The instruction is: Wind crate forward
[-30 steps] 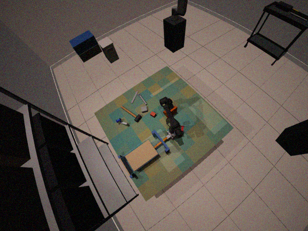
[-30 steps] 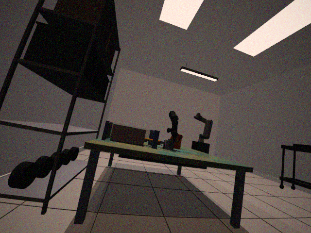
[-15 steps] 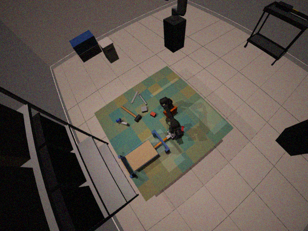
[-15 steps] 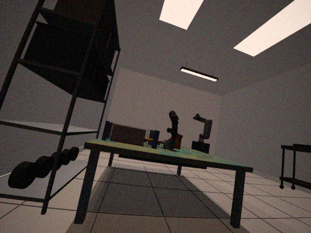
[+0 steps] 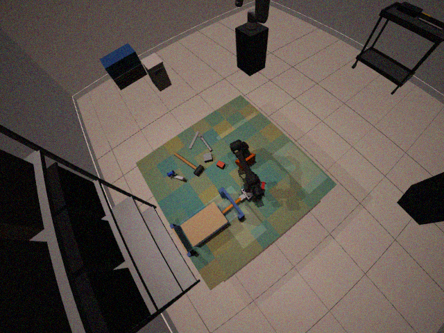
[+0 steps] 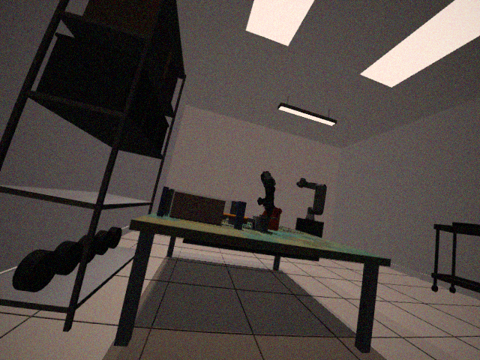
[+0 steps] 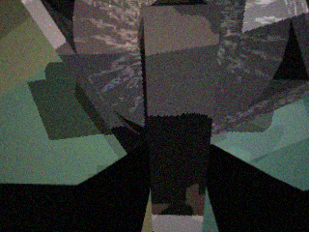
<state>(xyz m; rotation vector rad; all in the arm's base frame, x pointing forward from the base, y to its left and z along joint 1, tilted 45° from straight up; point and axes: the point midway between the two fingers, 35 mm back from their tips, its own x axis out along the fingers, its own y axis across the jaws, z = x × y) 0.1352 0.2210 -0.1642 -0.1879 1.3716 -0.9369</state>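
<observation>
Right now the red-knobbed crank handle is 20 mm above my gripper tip, 10 mm to the left of it and 10 mm behind it. The rest, counted from my gripper tip: red knob 50 mm above, 40 mm behind, 20 mm to the left; winch 60 mm below, 30 mm to the right, 30 mm ahead; grey block 500 mm to the right, 130 mm ahead, 70 mm below.
</observation>
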